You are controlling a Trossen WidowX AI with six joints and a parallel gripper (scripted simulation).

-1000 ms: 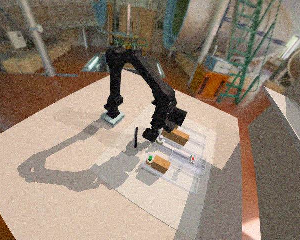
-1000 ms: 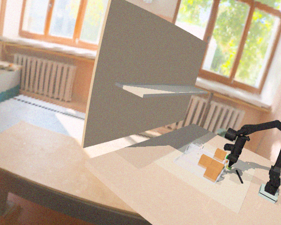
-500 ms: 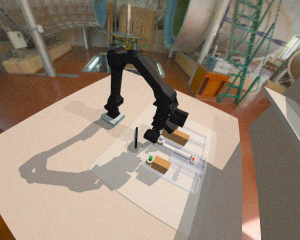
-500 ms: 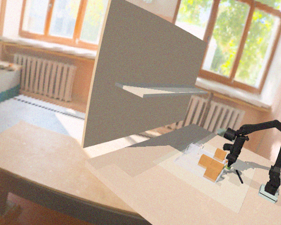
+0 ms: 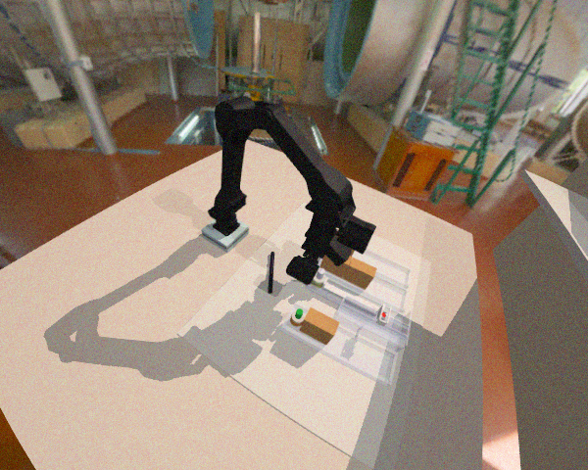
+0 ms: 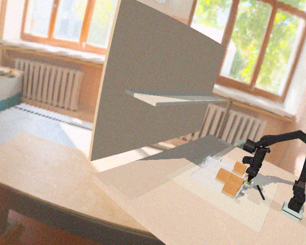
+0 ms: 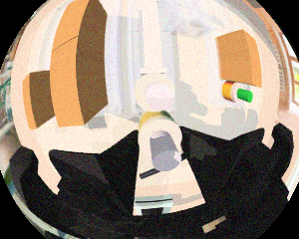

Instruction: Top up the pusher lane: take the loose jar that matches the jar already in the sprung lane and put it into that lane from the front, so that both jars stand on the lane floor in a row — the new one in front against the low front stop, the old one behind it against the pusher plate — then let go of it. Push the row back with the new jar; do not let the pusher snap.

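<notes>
Right now my gripper tip is 90 mm past the thin black stick, 50 mm above it and 40 mm to the left of it. From my gripper tip the other things lie so: shelf: 550 mm ahead, 310 mm above, 30 mm to the left; red mark: 220 mm ahead, 20 mm to the right, 20 mm above.
</notes>
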